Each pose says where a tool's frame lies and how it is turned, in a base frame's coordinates. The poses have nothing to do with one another.
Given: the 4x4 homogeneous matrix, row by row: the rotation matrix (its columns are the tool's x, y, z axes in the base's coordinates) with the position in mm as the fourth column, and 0 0 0 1 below. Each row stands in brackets.
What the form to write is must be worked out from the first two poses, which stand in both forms.
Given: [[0.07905 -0.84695 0.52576 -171.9], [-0.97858 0.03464 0.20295 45.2], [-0.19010 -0.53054 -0.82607 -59.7], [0 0 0 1]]
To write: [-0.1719 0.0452 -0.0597 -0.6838 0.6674 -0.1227 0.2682]
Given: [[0.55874 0.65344 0.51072 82.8], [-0.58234 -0.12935 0.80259 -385.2], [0.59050 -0.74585 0.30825 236.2], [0 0 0 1]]
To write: [0.0828 -0.3852 0.2362 -0.5873 -0.0303 -0.4687 0.6591]
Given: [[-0.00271 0.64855 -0.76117 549.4], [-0.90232 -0.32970 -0.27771 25.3], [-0.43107 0.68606 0.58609 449.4], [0 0 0 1]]
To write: [0.5494 0.0253 0.4494 0.4304 -0.1474 -0.6925 0.5598]
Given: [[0.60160 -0.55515 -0.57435 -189.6], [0.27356 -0.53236 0.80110 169.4], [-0.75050 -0.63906 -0.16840 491.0], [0 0 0 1]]
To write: [-0.1896 0.1694 0.4910 -0.7587 0.0928 0.4366 0.4746]
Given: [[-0.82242 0.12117 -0.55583 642.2], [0.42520 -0.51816 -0.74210 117.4], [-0.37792 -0.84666 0.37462 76.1], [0 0 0 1]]
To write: [0.6422 0.1174 0.0761 -0.2833 -0.4821 0.8239 0.0923]
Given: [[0.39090 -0.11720 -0.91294 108.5], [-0.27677 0.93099 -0.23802 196.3], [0.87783 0.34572 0.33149 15.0], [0 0 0 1]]
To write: [0.1085 0.1963 0.0150 0.1792 -0.5497 -0.0490 0.8145]
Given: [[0.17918 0.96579 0.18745 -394.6], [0.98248 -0.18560 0.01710 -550.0], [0.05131 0.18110 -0.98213 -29.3], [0 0 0 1]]
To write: [-0.3946 -0.5500 -0.0293 0.7660 0.6359 0.0779 0.0535]
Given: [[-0.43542 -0.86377 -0.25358 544.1], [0.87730 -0.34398 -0.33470 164.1], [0.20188 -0.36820 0.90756 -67.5], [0 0 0 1]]
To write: [0.5441 0.1641 -0.0675 -0.0158 -0.2144 0.8196 0.5311]
